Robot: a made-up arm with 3 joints. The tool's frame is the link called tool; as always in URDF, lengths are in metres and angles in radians. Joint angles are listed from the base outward.
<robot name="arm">
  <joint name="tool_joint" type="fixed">
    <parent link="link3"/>
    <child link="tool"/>
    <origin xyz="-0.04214 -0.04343 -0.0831" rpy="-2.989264 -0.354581 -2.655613"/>
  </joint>
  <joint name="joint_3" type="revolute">
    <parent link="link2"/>
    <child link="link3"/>
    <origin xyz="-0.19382 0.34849 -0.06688" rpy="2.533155 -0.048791 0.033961"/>
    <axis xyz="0 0 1"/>
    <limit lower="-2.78" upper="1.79"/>
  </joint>
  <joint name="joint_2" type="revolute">
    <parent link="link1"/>
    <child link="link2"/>
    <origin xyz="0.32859 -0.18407 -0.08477" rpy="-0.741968 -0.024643 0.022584"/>
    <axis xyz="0 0 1"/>
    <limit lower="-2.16" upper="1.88"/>
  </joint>
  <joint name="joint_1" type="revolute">
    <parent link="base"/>
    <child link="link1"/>
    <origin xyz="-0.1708 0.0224 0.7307" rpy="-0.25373 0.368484 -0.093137"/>
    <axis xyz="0 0 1"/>
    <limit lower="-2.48" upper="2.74"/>
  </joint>
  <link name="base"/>
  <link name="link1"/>
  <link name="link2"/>
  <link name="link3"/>
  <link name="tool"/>
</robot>
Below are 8 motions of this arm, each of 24 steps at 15 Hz.
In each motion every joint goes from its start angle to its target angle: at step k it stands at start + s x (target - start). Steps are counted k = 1, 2, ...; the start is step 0. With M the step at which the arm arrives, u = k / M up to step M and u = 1 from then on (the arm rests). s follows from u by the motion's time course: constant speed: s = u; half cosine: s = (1 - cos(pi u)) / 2; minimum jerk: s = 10 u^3 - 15 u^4 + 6 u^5.
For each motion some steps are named. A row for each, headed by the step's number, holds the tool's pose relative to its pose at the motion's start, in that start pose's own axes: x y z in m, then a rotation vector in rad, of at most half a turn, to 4 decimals.
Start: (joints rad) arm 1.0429 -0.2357 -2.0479
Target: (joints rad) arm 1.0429 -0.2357 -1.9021
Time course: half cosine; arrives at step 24
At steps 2, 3, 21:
2: 0.0000 -0.0001 0.0000 0.0009 -0.0004 -0.0023
3: -0.0001 -0.0003 0.0000 0.0019 -0.0008 -0.0051
21: -0.0030 -0.0079 0.0001 0.0487 -0.0200 -0.1300

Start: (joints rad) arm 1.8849 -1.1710 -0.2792
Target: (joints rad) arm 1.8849 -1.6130 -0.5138
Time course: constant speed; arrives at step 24
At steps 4, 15, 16, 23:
4: -0.0287 -0.0184 0.0008 0.0180 -0.0426 -0.0097
15: -0.1112 -0.0619 -0.0068 0.0599 -0.1620 -0.0391
16: -0.1188 -0.0653 -0.0082 0.0632 -0.1730 -0.0420
23: -0.1730 -0.0862 -0.0211 0.0833 -0.2503 -0.0635

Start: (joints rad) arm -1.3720 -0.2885 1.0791
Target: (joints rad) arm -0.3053 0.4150 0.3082
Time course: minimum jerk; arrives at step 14
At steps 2, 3, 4, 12, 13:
2: -0.0033 0.0133 0.0021 -0.0437 -0.0023 0.0238
3: -0.0100 0.0394 0.0043 -0.1311 -0.0044 0.0704
4: -0.0212 0.0806 0.0025 -0.2742 -0.0008 0.1442
12: -0.1358 0.2301 -0.2743 -1.8129 0.6518 0.6747
13: -0.1382 0.2252 -0.2811 -1.8452 0.6824 0.6780

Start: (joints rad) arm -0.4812 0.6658 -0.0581
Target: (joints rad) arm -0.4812 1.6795 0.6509
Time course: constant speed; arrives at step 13
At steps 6, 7, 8, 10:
6: 0.1216 0.1610 -0.0602 -0.1767 0.2048 -0.0349
7: 0.1354 0.1889 -0.0768 -0.2121 0.2329 -0.0411
8: 0.1472 0.2167 -0.0951 -0.2491 0.2590 -0.0472
10: 0.1642 0.2714 -0.1361 -0.3270 0.3051 -0.0586

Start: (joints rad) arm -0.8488 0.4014 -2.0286
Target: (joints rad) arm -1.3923 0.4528 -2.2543
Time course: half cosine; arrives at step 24
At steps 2, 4, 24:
2: 0.0002 0.0000 0.0001 -0.0085 0.0018 -0.0011
4: 0.0009 -0.0001 0.0003 -0.0333 0.0072 -0.0044
24: 0.0104 -0.0028 0.0043 -0.4777 0.1643 -0.0753

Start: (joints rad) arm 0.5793 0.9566 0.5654
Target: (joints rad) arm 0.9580 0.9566 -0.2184
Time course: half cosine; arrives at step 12
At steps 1, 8, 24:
1: 0.0002 0.0010 -0.0014 -0.0079 0.0074 0.0131
8: -0.0096 0.0371 -0.0715 -0.2823 0.3560 0.5935
24: -0.0221 0.0454 -0.0965 -0.3432 0.4853 0.7982

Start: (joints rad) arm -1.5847 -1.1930 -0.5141
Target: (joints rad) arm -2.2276 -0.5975 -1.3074
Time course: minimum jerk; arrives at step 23
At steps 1, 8, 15, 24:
1: 0.0001 0.0000 -0.0003 0.0000 0.0001 0.0008
8: 0.0253 0.0100 -0.0741 -0.0001 0.0108 0.2520
15: 0.0836 0.0774 -0.2186 -0.0628 -0.0557 0.8450
24: 0.1064 0.1202 -0.2664 -0.1262 -0.1171 1.0963

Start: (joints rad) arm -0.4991 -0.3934 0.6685
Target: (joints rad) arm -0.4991 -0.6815 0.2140
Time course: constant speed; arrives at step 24
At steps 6, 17, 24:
6: -0.0030 -0.0270 0.0096 0.0169 -0.0056 0.0661
17: -0.0130 -0.0770 0.0232 0.0430 -0.0272 0.1868
24: -0.0222 -0.1090 0.0291 0.0558 -0.0481 0.2628

